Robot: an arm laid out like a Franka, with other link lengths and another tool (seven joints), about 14 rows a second.
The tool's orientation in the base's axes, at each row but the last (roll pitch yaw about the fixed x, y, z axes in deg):
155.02, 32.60, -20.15
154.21, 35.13, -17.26
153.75, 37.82, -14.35
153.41, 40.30, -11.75
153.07, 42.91, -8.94
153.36, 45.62, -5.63
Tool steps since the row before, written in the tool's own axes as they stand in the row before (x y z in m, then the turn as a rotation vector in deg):
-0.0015, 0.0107, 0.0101, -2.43, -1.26, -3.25
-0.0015, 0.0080, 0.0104, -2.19, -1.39, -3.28
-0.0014, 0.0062, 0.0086, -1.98, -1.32, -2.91
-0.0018, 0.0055, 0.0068, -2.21, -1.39, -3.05
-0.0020, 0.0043, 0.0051, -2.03, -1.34, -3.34
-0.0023, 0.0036, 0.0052, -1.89, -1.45, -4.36
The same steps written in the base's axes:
-0.0083, -0.0118, -0.0031, 0.17, 2.62, 3.34
-0.0079, -0.0098, -0.0039, 0.37, 2.69, 3.18
-0.0063, -0.0080, -0.0031, 0.30, 2.47, 2.81
-0.0053, -0.0070, -0.0016, 0.21, 2.62, 3.04
-0.0042, -0.0056, -0.0005, 0.55, 2.65, 3.12
-0.0043, -0.0052, -0.0005, 1.31, 3.14, 3.62

